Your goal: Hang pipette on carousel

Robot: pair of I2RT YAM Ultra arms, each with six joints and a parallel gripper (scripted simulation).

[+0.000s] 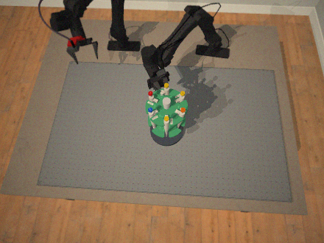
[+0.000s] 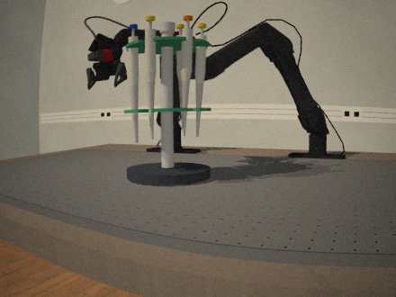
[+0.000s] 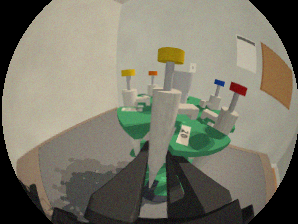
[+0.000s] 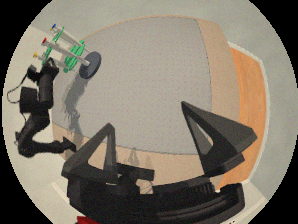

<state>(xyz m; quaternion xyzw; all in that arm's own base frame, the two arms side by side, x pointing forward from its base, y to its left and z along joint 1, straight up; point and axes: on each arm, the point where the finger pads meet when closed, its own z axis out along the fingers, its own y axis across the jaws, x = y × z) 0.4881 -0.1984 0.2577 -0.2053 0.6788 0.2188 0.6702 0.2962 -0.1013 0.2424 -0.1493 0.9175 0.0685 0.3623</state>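
The pipette lies 20 mm below my left hand, 10 mm to the right of it and 10 mm ahead of it.
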